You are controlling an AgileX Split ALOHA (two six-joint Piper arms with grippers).
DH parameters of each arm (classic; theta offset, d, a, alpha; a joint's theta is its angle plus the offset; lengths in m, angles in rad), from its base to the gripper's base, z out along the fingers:
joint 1: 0 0.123 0 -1.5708
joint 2: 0.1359 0 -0.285 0
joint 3: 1.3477 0 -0.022 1.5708
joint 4: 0 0.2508 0 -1.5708
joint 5: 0 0 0.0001 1.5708
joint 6: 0 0.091 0 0
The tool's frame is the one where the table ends.
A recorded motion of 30 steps. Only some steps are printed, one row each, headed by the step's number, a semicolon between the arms.
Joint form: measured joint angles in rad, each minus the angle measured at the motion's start. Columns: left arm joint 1, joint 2, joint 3, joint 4, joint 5, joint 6; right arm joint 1, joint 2, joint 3, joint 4, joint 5, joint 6.
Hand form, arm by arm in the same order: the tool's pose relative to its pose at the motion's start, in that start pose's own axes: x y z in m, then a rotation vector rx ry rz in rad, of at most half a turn. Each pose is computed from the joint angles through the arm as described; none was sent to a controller.
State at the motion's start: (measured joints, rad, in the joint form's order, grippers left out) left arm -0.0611 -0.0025 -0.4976 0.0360 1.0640 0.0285; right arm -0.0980 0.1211 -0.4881 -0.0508 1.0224 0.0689
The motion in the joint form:
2: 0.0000 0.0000 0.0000 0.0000 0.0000 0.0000; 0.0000 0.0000 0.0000 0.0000 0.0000 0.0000
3: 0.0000 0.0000 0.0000 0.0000 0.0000 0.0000; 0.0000 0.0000 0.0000 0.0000 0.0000 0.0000
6: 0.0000 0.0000 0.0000 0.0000 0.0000 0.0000; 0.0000 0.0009 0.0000 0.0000 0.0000 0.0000
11: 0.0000 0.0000 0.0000 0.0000 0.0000 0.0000; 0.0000 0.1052 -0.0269 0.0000 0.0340 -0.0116
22: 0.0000 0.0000 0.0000 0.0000 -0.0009 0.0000; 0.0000 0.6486 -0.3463 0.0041 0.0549 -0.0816
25: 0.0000 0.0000 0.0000 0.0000 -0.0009 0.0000; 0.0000 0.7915 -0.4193 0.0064 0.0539 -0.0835
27: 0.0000 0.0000 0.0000 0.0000 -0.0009 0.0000; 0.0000 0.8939 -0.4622 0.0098 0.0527 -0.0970
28: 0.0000 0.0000 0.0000 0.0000 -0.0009 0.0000; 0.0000 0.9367 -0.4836 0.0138 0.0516 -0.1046
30: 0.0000 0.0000 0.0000 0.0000 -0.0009 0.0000; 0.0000 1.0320 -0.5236 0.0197 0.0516 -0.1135
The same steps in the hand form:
2: 0.0000 0.0000 0.0000 0.0000 0.0000 0.0000; 0.0000 0.0000 0.0000 0.0000 0.0000 0.0000
3: 0.0000 0.0000 0.0000 0.0000 0.0000 0.0000; 0.0000 0.0000 0.0000 0.0000 0.0000 0.0000
6: 0.0000 0.0000 0.0000 0.0000 0.0000 0.0000; -0.0001 0.0000 0.0001 0.0000 0.0009 0.0000
11: 0.0000 0.0000 0.0000 0.0000 0.0000 0.0000; -0.0093 0.0007 0.0090 0.0051 0.1121 -0.0150
22: -0.0001 0.0000 0.0000 0.0000 -0.0009 0.0000; -0.1060 0.0072 0.0587 -0.0008 0.3571 -0.0915
25: -0.0001 0.0000 0.0000 0.0000 -0.0009 0.0000; -0.1249 0.0094 0.0847 -0.0028 0.4261 -0.0945
27: -0.0001 0.0000 0.0000 0.0000 -0.0009 0.0000; -0.1338 0.0110 0.1069 -0.0084 0.4845 -0.1075
28: -0.0001 0.0000 0.0000 0.0000 -0.0009 0.0000; -0.1379 0.0119 0.1163 -0.0134 0.5048 -0.1129
30: -0.0001 0.0000 0.0000 0.0000 -0.0009 0.0000; -0.1435 0.0136 0.1388 -0.0204 0.5602 -0.1190

